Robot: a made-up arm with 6 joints. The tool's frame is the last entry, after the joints. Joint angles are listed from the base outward.
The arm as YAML. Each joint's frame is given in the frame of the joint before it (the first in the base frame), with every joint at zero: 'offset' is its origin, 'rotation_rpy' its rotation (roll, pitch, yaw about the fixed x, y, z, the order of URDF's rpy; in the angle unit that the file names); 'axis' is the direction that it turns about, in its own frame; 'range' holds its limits. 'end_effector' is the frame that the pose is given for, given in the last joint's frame.
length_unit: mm
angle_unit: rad
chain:
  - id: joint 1
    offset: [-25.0, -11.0, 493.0]
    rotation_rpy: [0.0, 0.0, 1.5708]
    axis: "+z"
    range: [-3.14, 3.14]
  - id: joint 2
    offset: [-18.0, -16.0, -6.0]
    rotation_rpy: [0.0, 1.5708, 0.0]
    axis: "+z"
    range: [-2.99, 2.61]
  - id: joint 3
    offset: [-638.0, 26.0, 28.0]
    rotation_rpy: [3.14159, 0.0, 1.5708]
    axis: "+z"
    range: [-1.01, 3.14]
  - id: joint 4
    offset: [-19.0, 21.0, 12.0]
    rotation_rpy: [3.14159, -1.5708, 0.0]
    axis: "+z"
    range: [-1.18, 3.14]
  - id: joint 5
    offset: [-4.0, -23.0, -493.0]
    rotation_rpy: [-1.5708, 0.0, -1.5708]
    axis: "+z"
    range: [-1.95, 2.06]
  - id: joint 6
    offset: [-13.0, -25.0, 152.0]
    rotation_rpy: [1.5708, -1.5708, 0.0]
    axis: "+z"
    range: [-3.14, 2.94]
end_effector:
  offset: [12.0, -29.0, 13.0]
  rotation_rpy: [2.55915, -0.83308, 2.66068]
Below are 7 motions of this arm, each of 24 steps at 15 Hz.
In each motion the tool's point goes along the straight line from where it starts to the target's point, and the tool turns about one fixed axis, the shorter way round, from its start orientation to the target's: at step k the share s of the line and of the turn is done. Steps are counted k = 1, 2, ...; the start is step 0. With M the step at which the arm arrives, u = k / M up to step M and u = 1 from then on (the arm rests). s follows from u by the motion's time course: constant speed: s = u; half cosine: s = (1 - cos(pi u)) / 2; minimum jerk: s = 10 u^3 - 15 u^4 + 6 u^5.
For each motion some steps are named. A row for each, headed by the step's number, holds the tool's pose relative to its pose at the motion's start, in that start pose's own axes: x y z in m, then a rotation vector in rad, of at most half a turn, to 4 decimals.
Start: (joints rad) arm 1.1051 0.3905 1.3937 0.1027 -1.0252 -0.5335
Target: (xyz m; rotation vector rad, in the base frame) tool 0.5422 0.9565 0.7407 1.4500 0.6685 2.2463
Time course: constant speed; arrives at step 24
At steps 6, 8, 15, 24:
6: -0.2049 -0.1140 -0.0653 -0.0560 -0.1889 -0.1965
8: -0.2732 -0.1520 -0.0871 -0.0746 -0.2518 -0.2620
15: -0.5123 -0.2850 -0.1633 -0.1399 -0.4722 -0.4912
24: -0.8197 -0.4560 -0.2612 -0.2238 -0.7555 -0.7859

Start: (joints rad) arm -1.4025 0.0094 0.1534 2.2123 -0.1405 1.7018
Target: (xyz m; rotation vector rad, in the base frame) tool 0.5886 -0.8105 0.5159 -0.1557 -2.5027 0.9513
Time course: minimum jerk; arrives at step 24
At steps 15, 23, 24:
15: -0.4135 0.5629 0.0914 -0.3149 -0.2013 -0.4198
23: -0.5701 0.7762 0.1261 -0.4341 -0.2776 -0.5788
24: -0.5705 0.7767 0.1262 -0.4344 -0.2778 -0.5792

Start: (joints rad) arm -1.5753 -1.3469 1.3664 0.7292 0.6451 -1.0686
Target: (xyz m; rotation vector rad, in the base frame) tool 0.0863 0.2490 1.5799 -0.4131 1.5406 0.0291
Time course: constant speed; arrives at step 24
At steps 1, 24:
1: 0.0148 -0.0162 -0.0429 0.0461 -0.0270 0.0254
24: 0.3557 -0.3897 -1.0307 1.1061 -0.6482 0.6096

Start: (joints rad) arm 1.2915 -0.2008 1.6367 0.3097 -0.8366 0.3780
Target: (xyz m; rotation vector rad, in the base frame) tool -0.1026 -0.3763 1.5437 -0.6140 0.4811 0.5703
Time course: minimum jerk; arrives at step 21
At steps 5, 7, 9, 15, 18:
5: 0.0129 0.0042 0.0056 0.1046 0.0398 -0.1873
7: 0.0297 0.0097 0.0129 0.2404 0.0915 -0.4303
9: 0.0520 0.0170 0.0227 0.4213 0.1603 -0.7543
15: 0.1209 0.0396 0.0527 0.9795 0.3727 -1.7536
18: 0.1380 0.0452 0.0602 1.1186 0.4256 -2.0026

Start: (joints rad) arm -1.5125 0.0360 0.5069 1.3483 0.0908 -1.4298
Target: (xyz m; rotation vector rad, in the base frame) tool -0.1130 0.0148 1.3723 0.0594 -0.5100 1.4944
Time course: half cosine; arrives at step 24
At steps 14, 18, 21, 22, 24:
14: 0.2239 0.1383 -0.0616 -0.3114 -0.2627 0.3012
18: 0.3037 0.1875 -0.0835 -0.4223 -0.3563 0.4085
21: 0.3422 0.2113 -0.0941 -0.4759 -0.4015 0.4604
22: 0.3497 0.2159 -0.0962 -0.4863 -0.4103 0.4704
24: 0.3558 0.2197 -0.0978 -0.4947 -0.4174 0.4786

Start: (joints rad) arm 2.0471 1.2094 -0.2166 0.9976 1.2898 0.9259
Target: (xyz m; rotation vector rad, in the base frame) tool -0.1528 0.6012 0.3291 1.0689 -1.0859 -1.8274
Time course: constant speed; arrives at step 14
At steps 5, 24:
5: 0.0526 0.0363 0.0147 0.0146 -0.4143 -0.0915
24: 0.1474 0.1016 0.0412 0.0409 -1.1601 -0.2562

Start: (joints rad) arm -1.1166 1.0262 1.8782 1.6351 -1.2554 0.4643
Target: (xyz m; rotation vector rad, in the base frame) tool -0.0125 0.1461 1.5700 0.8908 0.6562 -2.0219
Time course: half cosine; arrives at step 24
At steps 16, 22, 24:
16: -0.3599 0.0717 -0.5976 0.2132 -0.5068 -0.8964
22: -0.4717 0.0940 -0.7832 0.2794 -0.6642 -1.1749
24: -0.4799 0.0956 -0.7967 0.2842 -0.6757 -1.1952

